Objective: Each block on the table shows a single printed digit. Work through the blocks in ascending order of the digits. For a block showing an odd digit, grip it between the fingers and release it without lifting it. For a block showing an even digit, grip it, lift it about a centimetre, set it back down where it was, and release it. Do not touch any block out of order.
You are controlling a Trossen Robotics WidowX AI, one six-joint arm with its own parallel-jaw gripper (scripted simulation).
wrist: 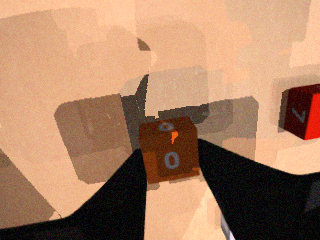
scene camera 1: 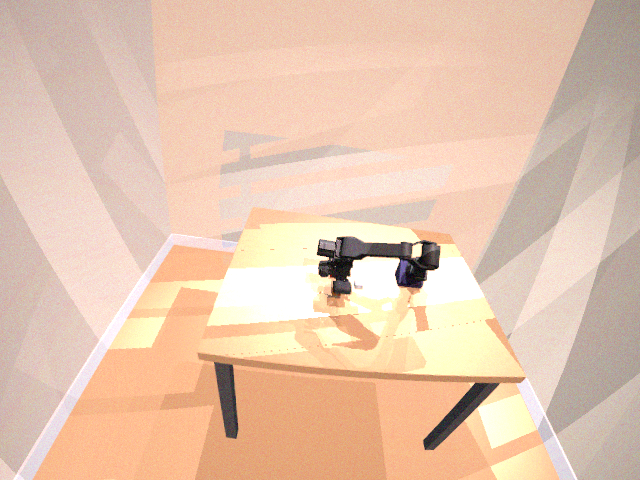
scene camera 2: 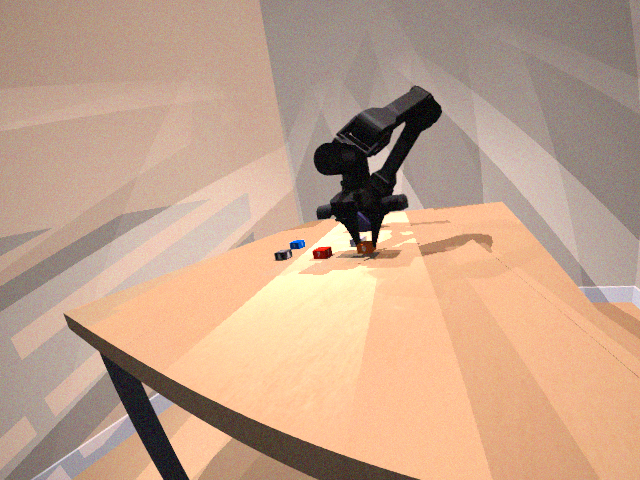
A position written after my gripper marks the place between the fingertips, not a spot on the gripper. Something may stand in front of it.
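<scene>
Scene camera 2 shows my gripper (scene camera 2: 366, 247). The wrist view has my gripper (wrist: 169, 150) too, and on scene camera 1 you'd see my gripper (scene camera 1: 337, 290) as well.
</scene>
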